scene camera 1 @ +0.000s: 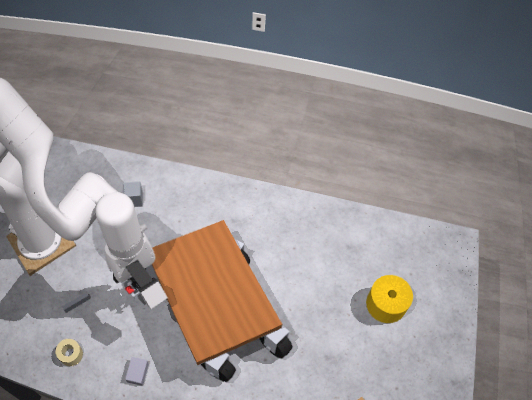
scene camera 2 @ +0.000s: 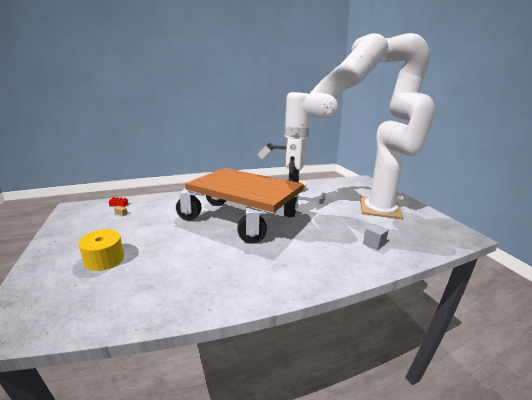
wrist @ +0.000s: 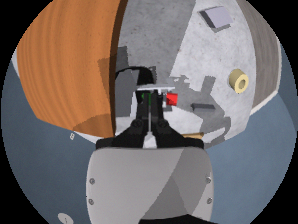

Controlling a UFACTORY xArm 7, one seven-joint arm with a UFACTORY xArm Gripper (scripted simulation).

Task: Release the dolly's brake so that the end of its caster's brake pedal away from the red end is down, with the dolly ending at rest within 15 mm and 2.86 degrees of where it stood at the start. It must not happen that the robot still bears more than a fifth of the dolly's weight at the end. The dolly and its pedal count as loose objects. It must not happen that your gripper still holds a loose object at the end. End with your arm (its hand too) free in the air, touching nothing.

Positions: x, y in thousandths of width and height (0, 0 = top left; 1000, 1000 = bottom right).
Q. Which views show the yellow spool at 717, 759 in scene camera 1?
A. Scene camera 1 and scene camera 2 only.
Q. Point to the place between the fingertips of my gripper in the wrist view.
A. At 502, 453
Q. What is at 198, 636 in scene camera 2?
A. A yellow spool.
